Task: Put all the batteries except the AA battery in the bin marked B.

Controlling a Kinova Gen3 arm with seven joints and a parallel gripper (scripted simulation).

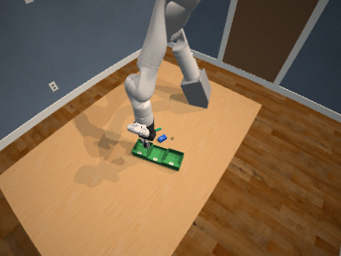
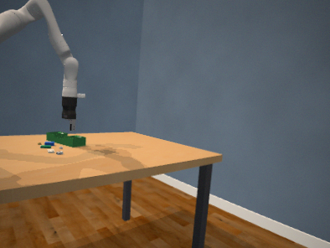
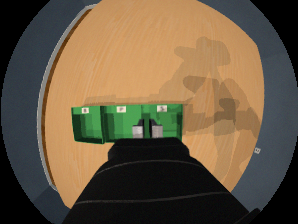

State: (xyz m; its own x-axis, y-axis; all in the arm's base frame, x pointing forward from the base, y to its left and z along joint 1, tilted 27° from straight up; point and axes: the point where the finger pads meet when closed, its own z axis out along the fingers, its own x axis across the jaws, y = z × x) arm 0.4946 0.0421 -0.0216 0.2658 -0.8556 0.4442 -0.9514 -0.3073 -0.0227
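Now: the green three-part bin 7 cm below my hand, 5 cm to the left of it and 2 cm behind it. Round my hand: green cylinder battery: 15 cm behind, 9 cm below, 5 cm to the right; washer-like part: 9 cm to the right, 9 cm below, 9 cm behind; blue battery: 13 cm behind, 8 cm below, 1 cm to the left.
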